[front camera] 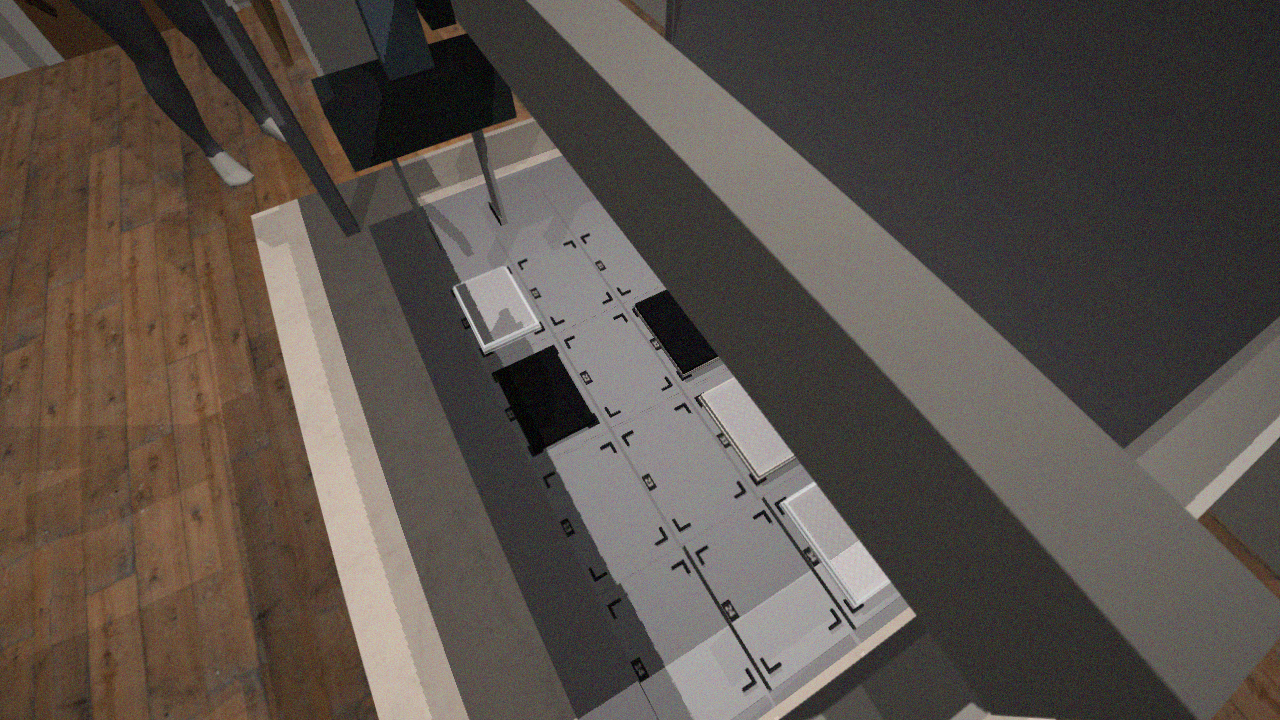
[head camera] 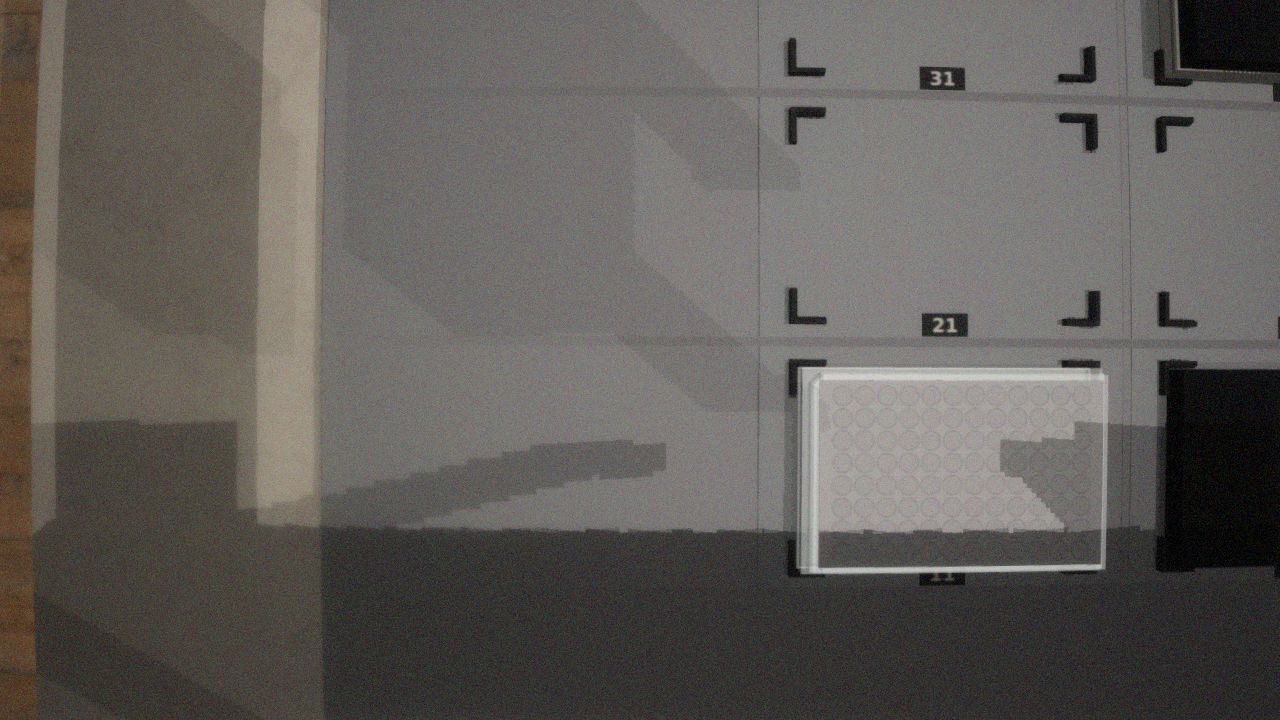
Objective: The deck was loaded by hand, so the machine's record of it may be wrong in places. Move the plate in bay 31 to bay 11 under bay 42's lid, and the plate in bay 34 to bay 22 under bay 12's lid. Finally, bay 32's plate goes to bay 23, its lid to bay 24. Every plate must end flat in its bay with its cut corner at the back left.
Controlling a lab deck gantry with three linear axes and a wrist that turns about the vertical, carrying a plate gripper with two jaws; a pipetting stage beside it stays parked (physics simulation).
In view: my gripper (front camera: 466,228), a black lid (front camera: 548,406), a black lid (front camera: 687,347), a bay 22 (head camera: 1197,211) and a bay label 21 (head camera: 933,324).
The bay 22 also shows in the front camera view (front camera: 627,375).
